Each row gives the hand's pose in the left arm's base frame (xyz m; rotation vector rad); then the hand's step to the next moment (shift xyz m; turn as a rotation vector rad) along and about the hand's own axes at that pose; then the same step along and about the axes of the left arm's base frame.
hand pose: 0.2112 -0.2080 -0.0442 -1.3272 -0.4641 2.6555
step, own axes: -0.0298 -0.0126 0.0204 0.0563 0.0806 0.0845
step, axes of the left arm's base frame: 0.0015 -0.0001 0.0382 -0.1001 -0.0795 -0.0217
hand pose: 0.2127 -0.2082 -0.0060 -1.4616 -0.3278 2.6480
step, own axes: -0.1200 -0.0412 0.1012 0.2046 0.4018 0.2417
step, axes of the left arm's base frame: -0.0221 0.0032 0.1608 -0.3068 -0.3854 -0.1380
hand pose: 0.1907 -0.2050 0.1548 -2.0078 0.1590 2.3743
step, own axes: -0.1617 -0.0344 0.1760 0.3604 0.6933 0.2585
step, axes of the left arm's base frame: -0.1426 0.0583 0.1859 -0.3749 -0.6806 -0.2713
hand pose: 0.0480 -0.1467 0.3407 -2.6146 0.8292 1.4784
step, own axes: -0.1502 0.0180 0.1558 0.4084 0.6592 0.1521
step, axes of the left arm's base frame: -0.1925 0.0925 0.0391 -0.2557 -0.7014 -0.2592
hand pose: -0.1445 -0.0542 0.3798 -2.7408 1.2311 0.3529
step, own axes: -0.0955 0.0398 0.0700 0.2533 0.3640 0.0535
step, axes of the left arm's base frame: -0.1026 0.0565 -0.0434 -0.1183 -0.4134 -0.1209
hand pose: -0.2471 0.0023 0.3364 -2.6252 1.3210 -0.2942
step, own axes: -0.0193 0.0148 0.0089 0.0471 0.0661 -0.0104
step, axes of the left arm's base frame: -0.0203 0.0076 -0.0141 -0.0261 -0.0775 -0.0025
